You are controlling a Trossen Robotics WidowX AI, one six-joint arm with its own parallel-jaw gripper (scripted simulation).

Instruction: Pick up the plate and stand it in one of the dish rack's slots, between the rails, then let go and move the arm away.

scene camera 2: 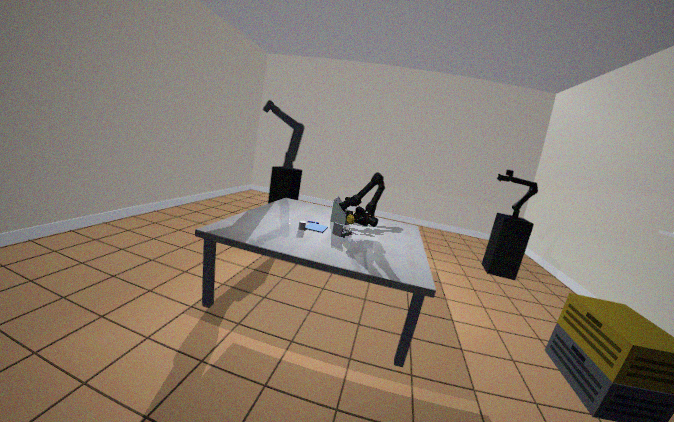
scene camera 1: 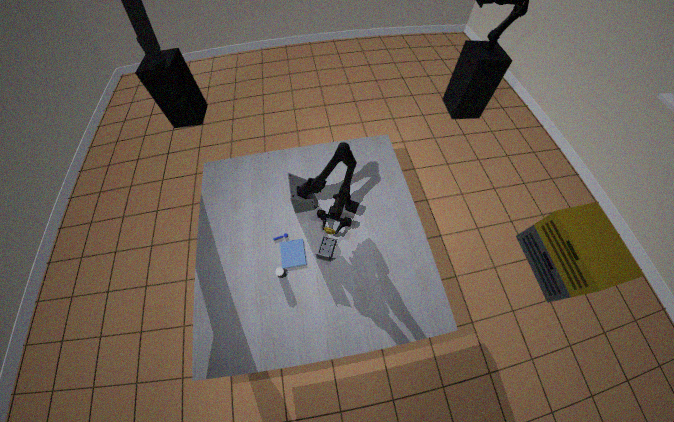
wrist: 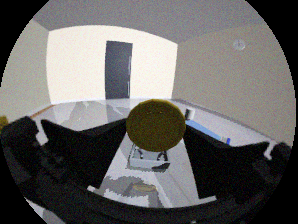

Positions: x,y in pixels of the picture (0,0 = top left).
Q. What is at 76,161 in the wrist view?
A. My gripper.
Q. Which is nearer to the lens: the yellow plate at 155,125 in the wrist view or the dish rack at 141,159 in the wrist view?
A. The yellow plate.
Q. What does my gripper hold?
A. A yellow plate.
